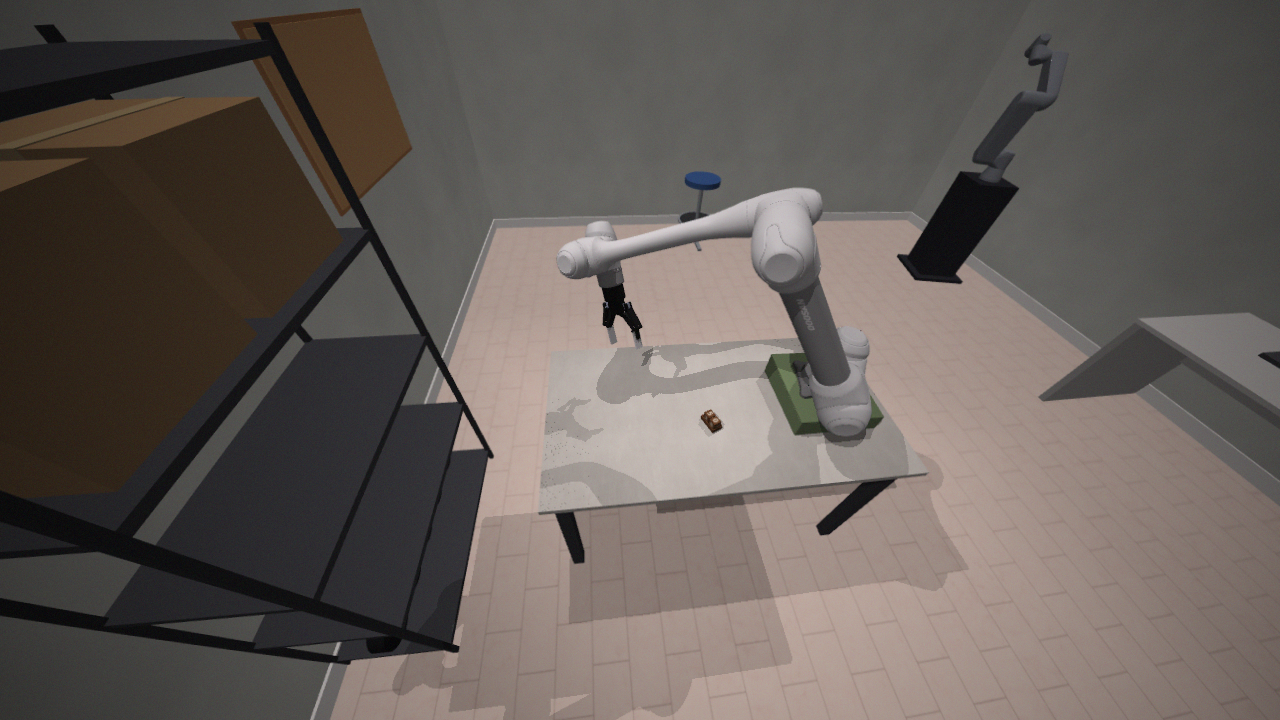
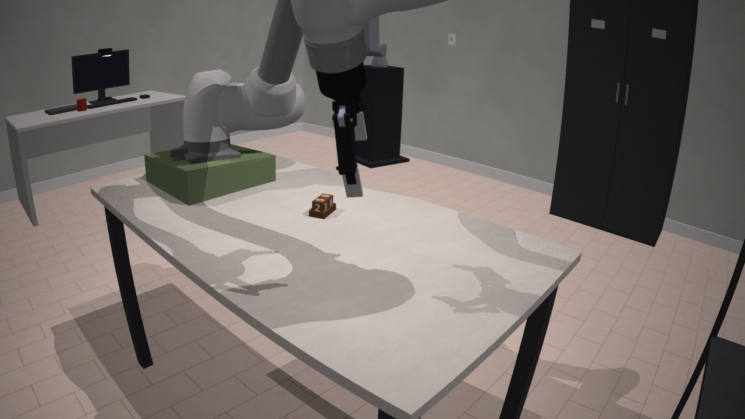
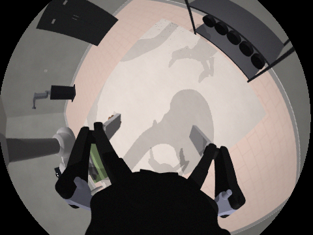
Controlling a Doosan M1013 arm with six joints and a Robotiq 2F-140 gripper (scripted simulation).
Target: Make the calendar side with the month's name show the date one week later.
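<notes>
Right now my hand is 34 cm past the brown cube, 13 cm to the right of it and 22 cm above it. From my hand the other things lie so: brown tray 35 cm behind, 15 cm to the left, 23 cm below.
</notes>
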